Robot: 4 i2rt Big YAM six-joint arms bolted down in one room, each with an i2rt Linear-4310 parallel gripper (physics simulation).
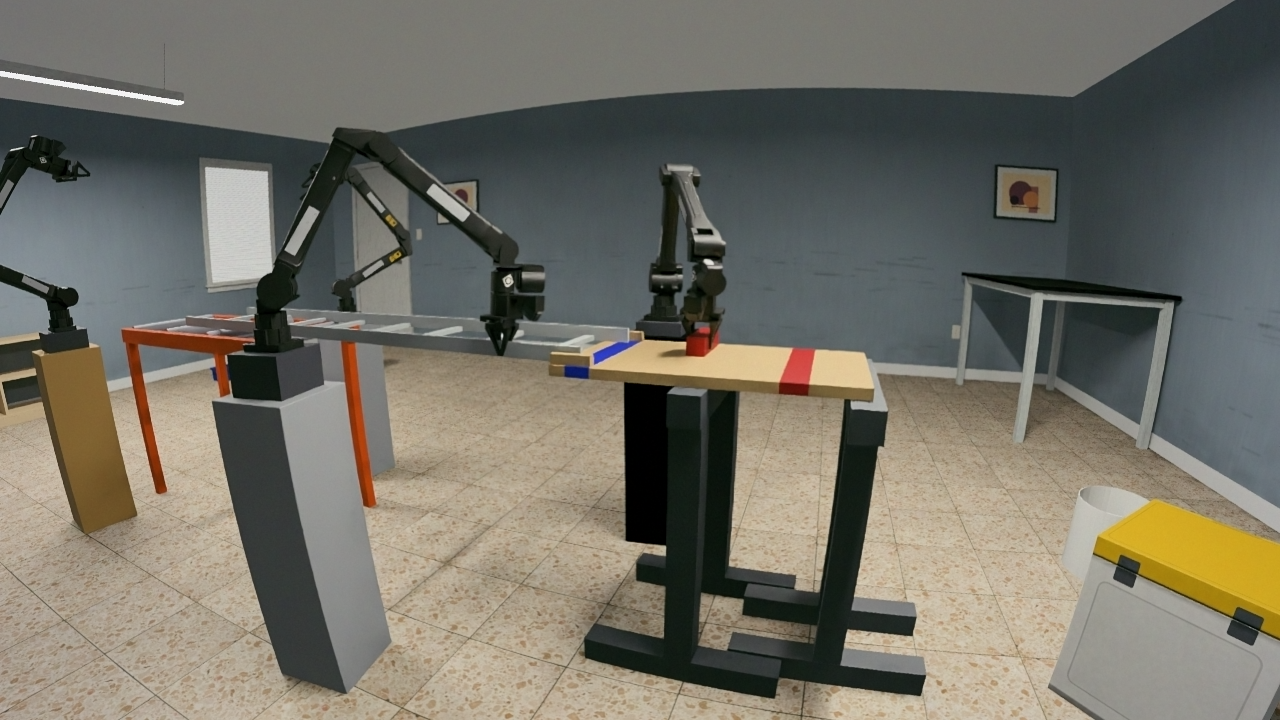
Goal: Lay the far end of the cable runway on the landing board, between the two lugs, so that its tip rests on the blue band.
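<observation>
The grey ladder-like cable runway runs from the orange stand to the landing board. Its far end is at the board's left end, between the near lug and the far lug, close to the blue band; whether it touches is unclear. The front arm's gripper points down at the runway's near rail; its grip is unclear. The gripper of the arm behind the board is down at a red block on the board, seemingly around it. The far-left arm's gripper is raised, away from the runway.
Dark trestles carry the board. A grey pedestal stands in front of the runway, a black one behind the board. Another arm stands behind the runway, its gripper mostly hidden. A yellow-lidded box and a white bin are at right.
</observation>
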